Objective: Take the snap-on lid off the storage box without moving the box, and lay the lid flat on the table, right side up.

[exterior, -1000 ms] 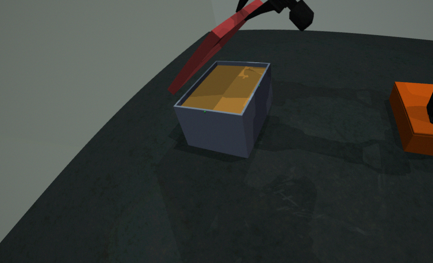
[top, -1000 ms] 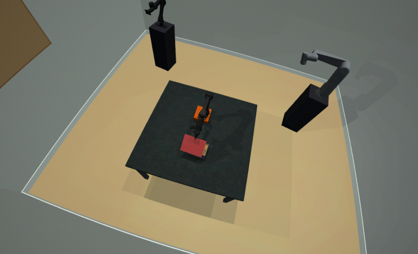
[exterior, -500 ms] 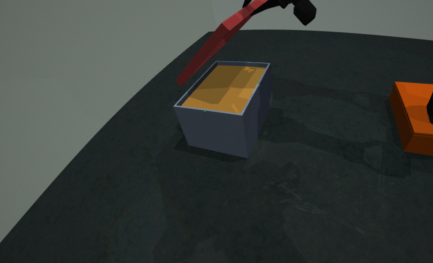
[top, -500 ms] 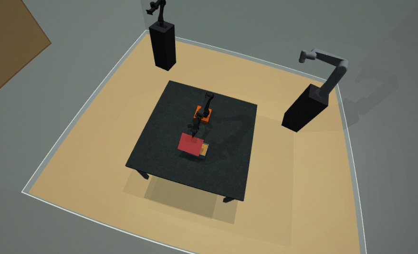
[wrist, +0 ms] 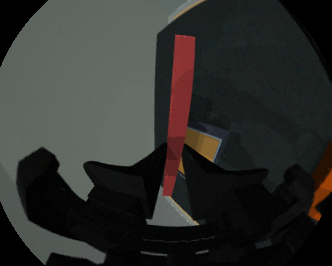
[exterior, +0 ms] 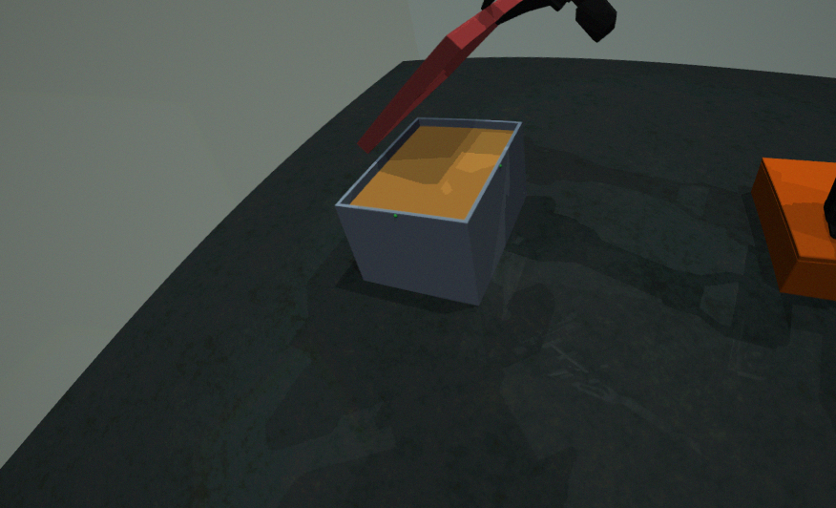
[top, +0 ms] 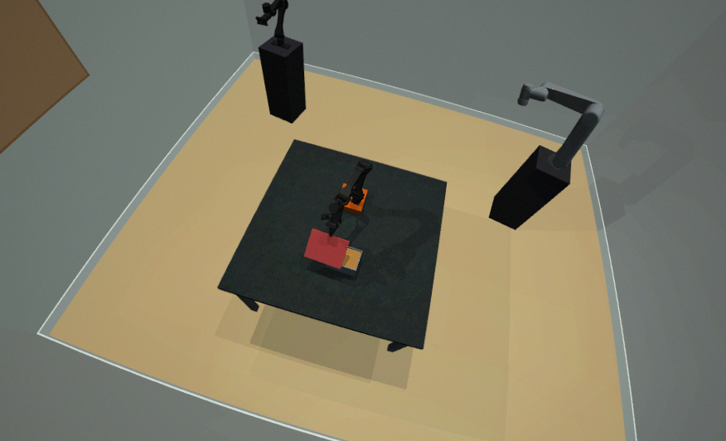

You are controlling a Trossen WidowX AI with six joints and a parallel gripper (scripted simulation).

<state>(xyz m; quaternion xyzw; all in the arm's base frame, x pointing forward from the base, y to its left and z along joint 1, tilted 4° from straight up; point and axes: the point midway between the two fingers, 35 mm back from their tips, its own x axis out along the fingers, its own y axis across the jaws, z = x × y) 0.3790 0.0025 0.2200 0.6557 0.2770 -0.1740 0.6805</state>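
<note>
Now: the lid 60 mm ahead of my gripper tip, 10 mm to the left of it and 50 mm below it. Round my gripper tip: storage box 20 mm ahead, 110 mm to the left, 180 mm below.
</note>
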